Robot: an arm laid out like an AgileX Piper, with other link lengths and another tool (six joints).
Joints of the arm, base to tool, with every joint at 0 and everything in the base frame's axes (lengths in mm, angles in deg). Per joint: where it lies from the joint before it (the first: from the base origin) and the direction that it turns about. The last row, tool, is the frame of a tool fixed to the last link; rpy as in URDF.
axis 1: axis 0 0 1 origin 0 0 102.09
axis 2: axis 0 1 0 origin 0 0 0
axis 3: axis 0 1 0 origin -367.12 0 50.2
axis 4: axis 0.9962 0 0.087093 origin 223.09 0 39.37
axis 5: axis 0 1 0 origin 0 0 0
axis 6: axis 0.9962 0 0.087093 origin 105.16 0 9.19
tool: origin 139.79 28 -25.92 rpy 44.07 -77.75 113.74
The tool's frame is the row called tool.
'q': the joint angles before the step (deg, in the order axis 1, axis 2, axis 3, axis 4, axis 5, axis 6). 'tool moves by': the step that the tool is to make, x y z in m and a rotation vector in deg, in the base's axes. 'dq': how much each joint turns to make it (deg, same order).
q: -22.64 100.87 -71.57 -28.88 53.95 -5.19
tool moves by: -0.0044 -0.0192 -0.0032 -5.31 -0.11 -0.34
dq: 0.00 -0.01 3.25 -8.06 -3.21 6.27
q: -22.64 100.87 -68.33 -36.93 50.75 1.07
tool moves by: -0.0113 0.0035 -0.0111 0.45 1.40 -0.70
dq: -0.07 0.00 2.99 -0.97 -0.84 1.83
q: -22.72 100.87 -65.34 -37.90 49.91 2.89
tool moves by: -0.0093 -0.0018 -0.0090 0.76 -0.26 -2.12
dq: -1.40 0.00 2.13 -0.17 -1.51 1.88
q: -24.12 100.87 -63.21 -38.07 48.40 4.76
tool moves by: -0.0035 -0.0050 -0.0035 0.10 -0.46 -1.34
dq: -1.21 0.20 0.57 -0.30 -0.93 0.91
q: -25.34 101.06 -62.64 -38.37 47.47 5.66
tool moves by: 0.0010 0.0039 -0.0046 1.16 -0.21 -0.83
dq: -0.06 0.45 0.01 1.28 -0.11 0.14
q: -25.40 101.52 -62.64 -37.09 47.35 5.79
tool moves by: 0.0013 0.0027 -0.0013 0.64 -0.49 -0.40
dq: -0.01 0.00 0.00 0.86 -0.21 0.02
